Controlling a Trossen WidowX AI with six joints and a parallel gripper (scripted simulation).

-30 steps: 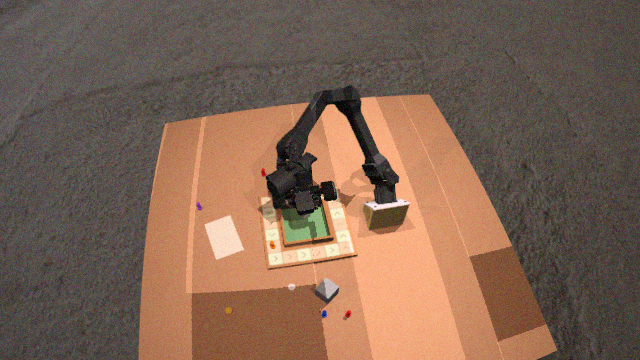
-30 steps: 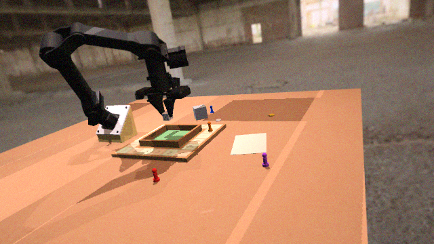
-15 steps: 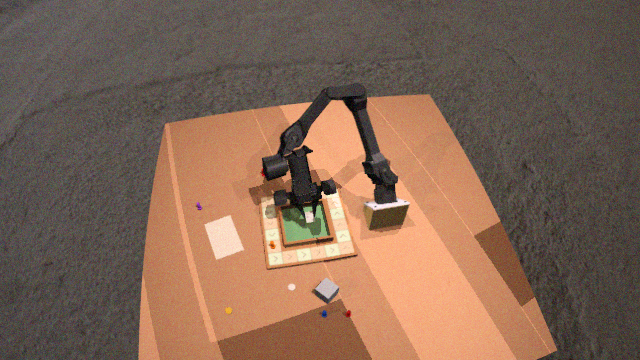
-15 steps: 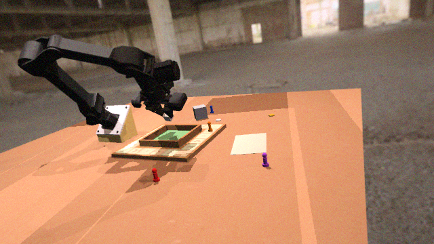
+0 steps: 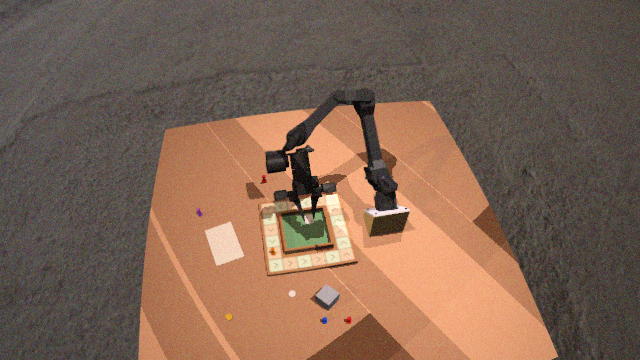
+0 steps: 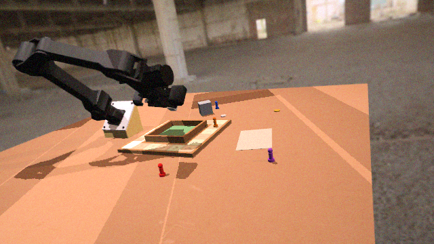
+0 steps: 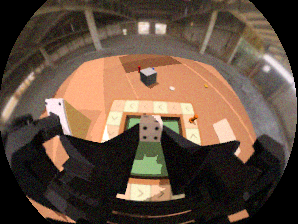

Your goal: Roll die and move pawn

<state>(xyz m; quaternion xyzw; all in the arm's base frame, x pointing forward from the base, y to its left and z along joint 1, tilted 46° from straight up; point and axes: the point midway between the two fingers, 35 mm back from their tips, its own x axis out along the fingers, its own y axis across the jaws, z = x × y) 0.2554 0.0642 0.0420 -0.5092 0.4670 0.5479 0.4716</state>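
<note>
The orange pawn is 12 cm ahead of my gripper tip, 6 cm to the left of it and 7 cm below it. From my gripper tip the other things lie so: grey block (4 cm behind, 23 cm to the left, 8 cm below); white disc (7 cm ahead, 20 cm to the left, 10 cm below); green floor (1 cm ahead, 2 cm to the right, 10 cm below).
</note>
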